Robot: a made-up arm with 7 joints.
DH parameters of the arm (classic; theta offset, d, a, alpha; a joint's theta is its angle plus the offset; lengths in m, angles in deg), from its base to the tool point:
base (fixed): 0 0 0 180
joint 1: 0 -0.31 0 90
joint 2: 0 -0.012 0 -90
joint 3: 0 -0.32 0 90
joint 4: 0 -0.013 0 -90
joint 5: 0 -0.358 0 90
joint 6: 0 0 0 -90
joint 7: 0 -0.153 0 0
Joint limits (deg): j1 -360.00..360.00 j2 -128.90..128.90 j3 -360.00..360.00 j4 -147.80..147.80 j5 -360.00..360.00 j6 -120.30..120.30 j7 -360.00..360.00
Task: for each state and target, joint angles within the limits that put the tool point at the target. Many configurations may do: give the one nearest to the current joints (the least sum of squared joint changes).
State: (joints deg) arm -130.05 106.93 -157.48 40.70 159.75 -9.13 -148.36
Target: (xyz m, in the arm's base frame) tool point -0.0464 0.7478 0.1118
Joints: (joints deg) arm -90.51 128.90 -168.79 33.23 157.00 -23.18 -148.36
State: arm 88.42 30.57 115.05 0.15 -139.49 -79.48 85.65
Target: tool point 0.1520 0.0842 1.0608
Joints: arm 92.69 -3.08 113.78 -26.13 -128.69 -55.06 85.65
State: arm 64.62 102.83 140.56 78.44 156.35 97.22 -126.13
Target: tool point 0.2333 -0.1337 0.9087
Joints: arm 36.38 56.08 171.01 72.50 145.94 77.12 -126.13
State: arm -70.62 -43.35 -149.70 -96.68 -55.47 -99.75 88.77
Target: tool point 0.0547 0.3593 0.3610
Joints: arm -81.73 8.33 -159.06 -110.40 -53.61 -81.46 88.77
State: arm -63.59 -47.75 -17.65 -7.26 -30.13 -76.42 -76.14
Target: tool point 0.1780 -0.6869 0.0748
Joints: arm -91.56 -92.06 -17.26 -18.18 -29.80 -58.99 -76.14
